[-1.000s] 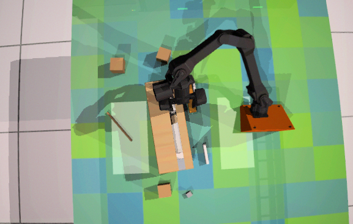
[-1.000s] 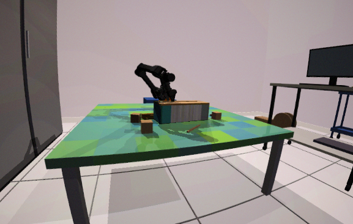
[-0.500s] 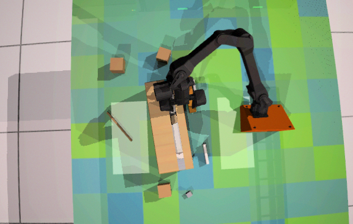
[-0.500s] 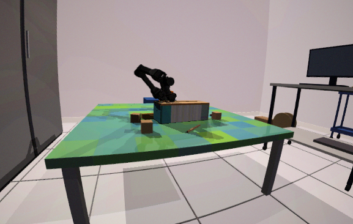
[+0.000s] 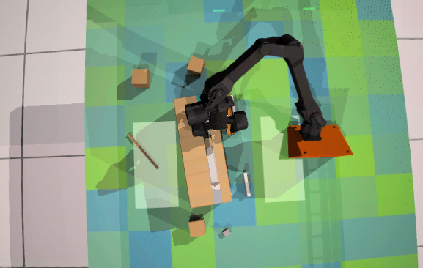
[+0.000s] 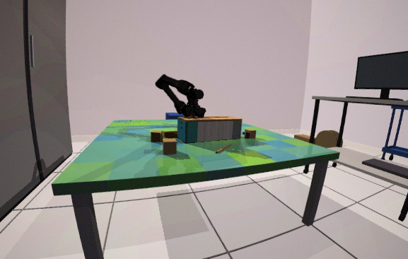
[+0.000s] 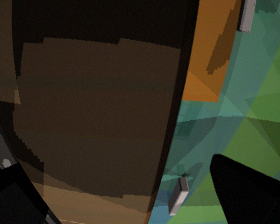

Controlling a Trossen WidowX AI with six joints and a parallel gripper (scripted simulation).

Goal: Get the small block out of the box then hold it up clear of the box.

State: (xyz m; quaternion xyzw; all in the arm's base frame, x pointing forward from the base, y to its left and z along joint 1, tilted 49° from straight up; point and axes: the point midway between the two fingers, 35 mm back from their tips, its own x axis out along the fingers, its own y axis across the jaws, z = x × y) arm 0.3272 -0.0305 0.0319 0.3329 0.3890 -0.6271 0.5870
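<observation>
The tan block is 4 cm ahead of my gripper tip and 3 cm to the left of it. Round my gripper tip: thin stick: 29 cm ahead, 9 cm below, 3 cm to the left; then box: 5 cm to the left, 3 cm below, 3 cm ahead; then orange bar: 11 cm to the right, 7 cm below, 4 cm behind.
</observation>
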